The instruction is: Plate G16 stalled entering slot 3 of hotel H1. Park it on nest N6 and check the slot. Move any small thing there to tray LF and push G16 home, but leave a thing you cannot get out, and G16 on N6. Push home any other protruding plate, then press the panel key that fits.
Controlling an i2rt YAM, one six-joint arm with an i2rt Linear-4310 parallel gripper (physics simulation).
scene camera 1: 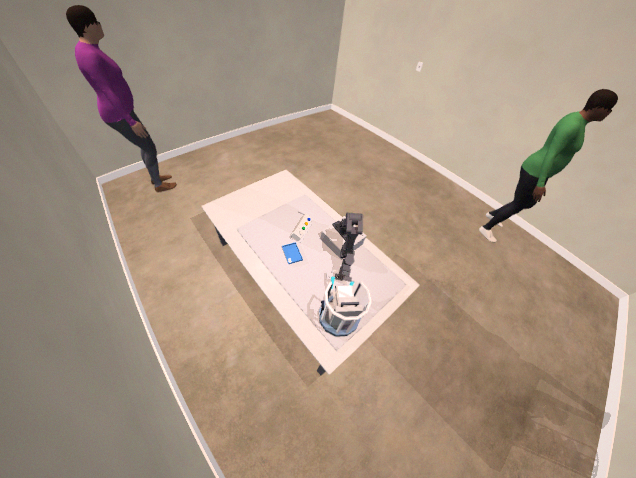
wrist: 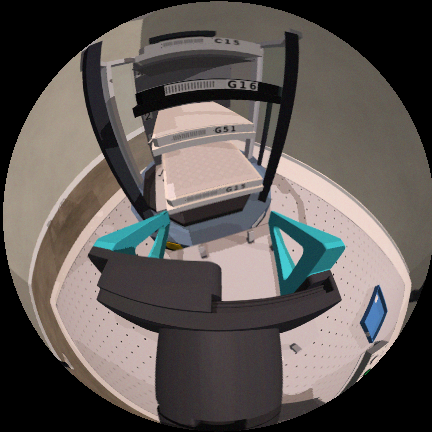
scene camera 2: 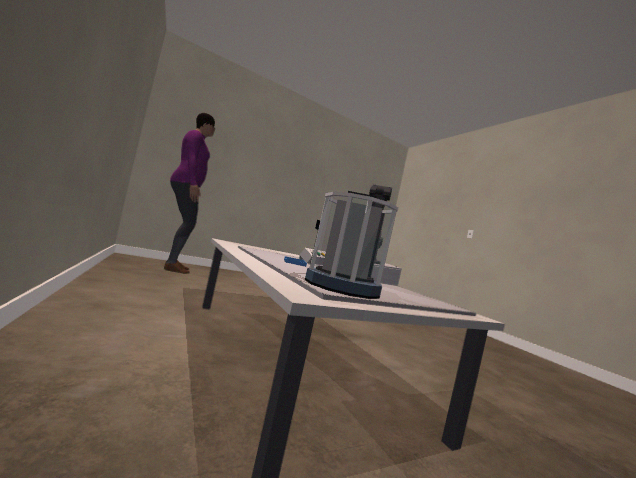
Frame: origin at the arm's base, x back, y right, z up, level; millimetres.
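Seen in the pictures: gripper, fingertip midpoint: (wrist: 218, 216); arm's base at its link origin: (scene camera 1: 343, 232).
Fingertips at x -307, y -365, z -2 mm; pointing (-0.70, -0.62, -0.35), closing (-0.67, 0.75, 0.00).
Offsets run from my fingertips to a thing's top centre. "spot": to the spot under its first point.
Hotel H1 (scene camera 1: 369, 303) (scene camera 2: 341, 283) (wrist: 290, 100) stands near the table's end. In the wrist view, its plates from top down are C15 @(dx -50, dy -84, dz +152 mm) (wrist: 200, 50), G16 @(dx -38, dy -62, dz +110 mm) (wrist: 210, 89) with a black front, G51 @(spot: dx -17, dy -31, dz +65 mm) (wrist: 202, 132) and G15 @(dx -36, dy -60, dz +28 mm) (wrist: 212, 170). G16's front edge stands out near the dark posts; the slot space behind it is mostly hidden. My gripper (scene camera 1: 342, 281) (wrist: 218, 216) is open, its teal fingers apart in front of the hotel with no plate between them. Below is a pale nest @(dx +42, dy +77, dz -15 mm) (wrist: 245, 270) with small clips; its label does not show. The blue tray @(dx -76, dy +440, dz -74 mm) (scene camera 1: 292, 253) (scene camera 2: 295, 261) (wrist: 374, 315) lies apart.
The key panel @(dx +94, dy +589, dz -7 mm) (scene camera 1: 298, 228) stands beyond the tray, with green, orange and blue keys. A yellow mark @(spot: dx +43, dy -42, dz -64 mm) (wrist: 173, 245) shows at the hotel's base by the left finger. The hotel's two dark front posts rise on either side of the plates. Two people stand away from the table.
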